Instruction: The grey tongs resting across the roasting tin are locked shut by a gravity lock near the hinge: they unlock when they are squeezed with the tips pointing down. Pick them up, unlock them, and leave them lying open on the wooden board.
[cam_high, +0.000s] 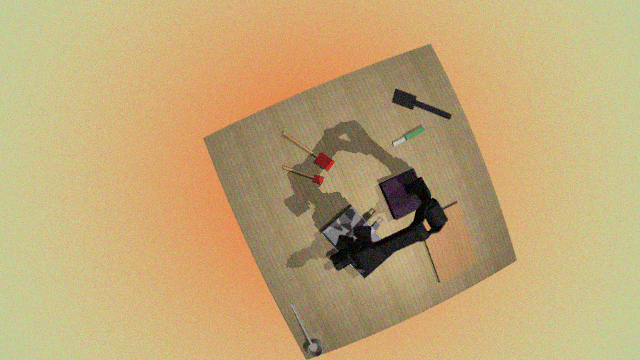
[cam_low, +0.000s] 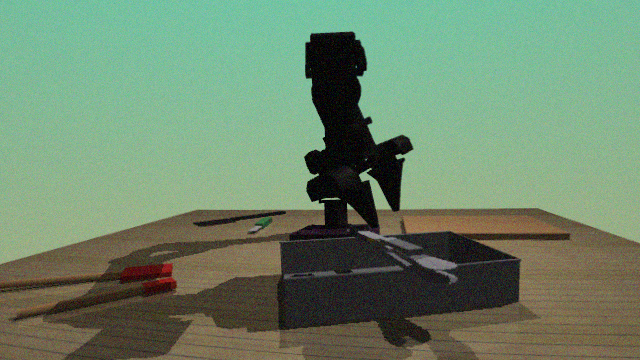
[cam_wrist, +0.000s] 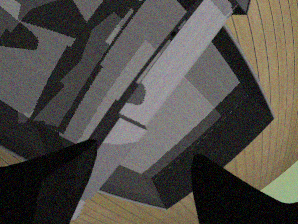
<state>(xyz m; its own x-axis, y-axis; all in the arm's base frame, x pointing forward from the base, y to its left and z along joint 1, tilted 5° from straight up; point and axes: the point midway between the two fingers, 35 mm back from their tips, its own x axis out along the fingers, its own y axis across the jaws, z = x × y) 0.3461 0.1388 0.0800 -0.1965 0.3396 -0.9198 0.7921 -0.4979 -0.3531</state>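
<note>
Right now the grey roasting tin is 7 cm below my gripper tip. The rest, counted from my gripper tip: wooden board 45 cm behind, 19 cm to the left, 10 cm below; black spatula 53 cm behind, 53 cm to the right, 10 cm below.
</note>
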